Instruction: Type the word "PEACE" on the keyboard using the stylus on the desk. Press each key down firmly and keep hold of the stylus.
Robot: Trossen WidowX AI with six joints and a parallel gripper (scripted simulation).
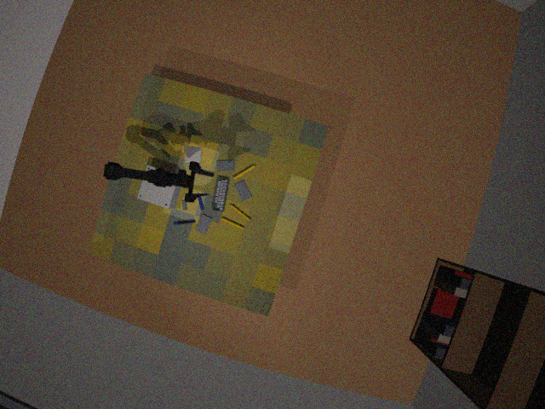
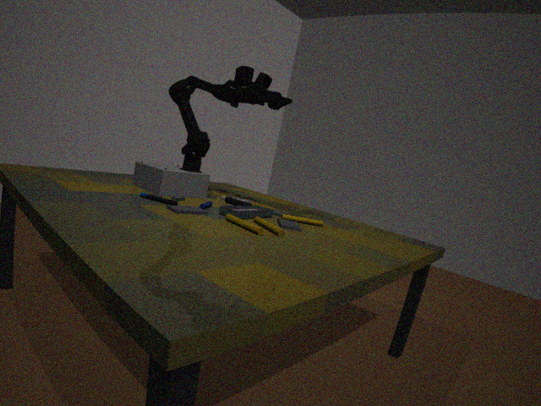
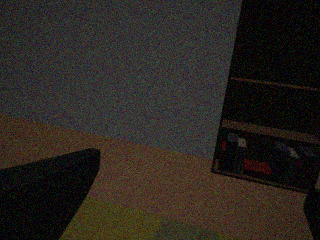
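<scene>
My gripper tip is 17 cm past the blue stylus, 7 cm to the left of it and 40 cm above it. Also, from my gripper tip: grey stylus tip: 19 cm behind, 4 cm to the right, 40 cm below; then dark blue pen: 27 cm behind, 25 cm to the right, 40 cm below.
</scene>
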